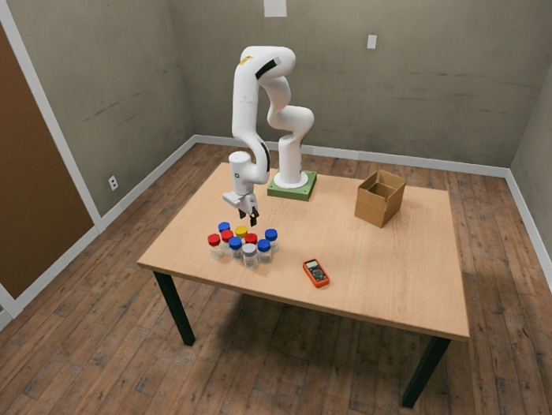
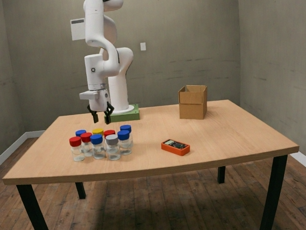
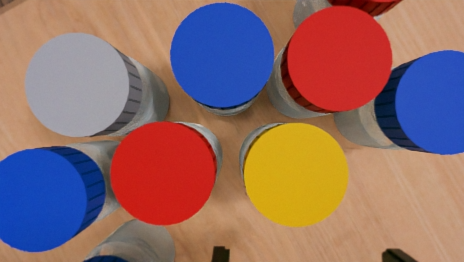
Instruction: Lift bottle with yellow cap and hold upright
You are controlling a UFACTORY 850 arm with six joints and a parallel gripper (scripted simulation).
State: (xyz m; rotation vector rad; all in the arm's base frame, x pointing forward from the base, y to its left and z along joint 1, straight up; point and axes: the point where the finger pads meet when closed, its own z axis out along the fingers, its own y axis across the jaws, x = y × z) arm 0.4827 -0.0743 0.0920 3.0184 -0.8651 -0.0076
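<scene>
Right now the yellow-capped bottle is 40 mm ahead of my hand, 20 mm to the right of it and 90 mm below it. Also, from my hand: orange multimeter (130 mm ahead, 330 mm to the left, 120 mm below); then grey-capped bottle (140 mm ahead, 50 mm to the left, 90 mm below).
</scene>
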